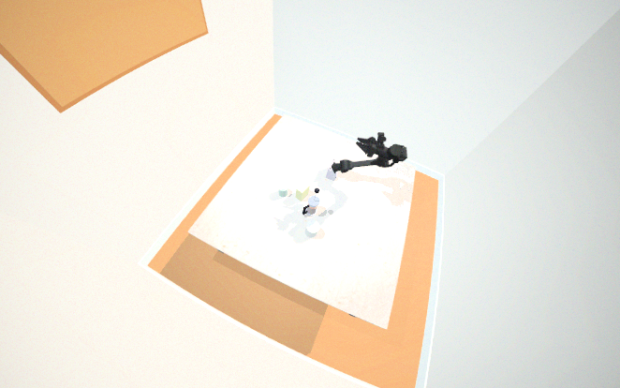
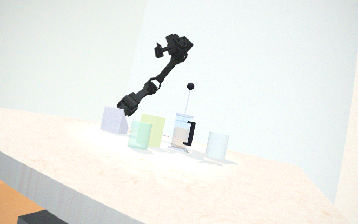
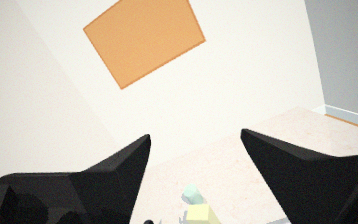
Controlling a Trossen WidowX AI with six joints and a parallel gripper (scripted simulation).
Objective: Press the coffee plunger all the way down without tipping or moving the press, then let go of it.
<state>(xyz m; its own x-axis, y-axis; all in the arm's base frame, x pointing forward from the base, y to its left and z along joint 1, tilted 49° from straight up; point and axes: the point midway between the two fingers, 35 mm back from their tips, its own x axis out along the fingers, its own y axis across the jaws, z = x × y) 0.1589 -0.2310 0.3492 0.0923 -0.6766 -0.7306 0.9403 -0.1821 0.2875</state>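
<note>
The glass coffee press is 37 cm below my gripper tip, 25 cm ahead of it and 9 cm to the right of it.
</note>
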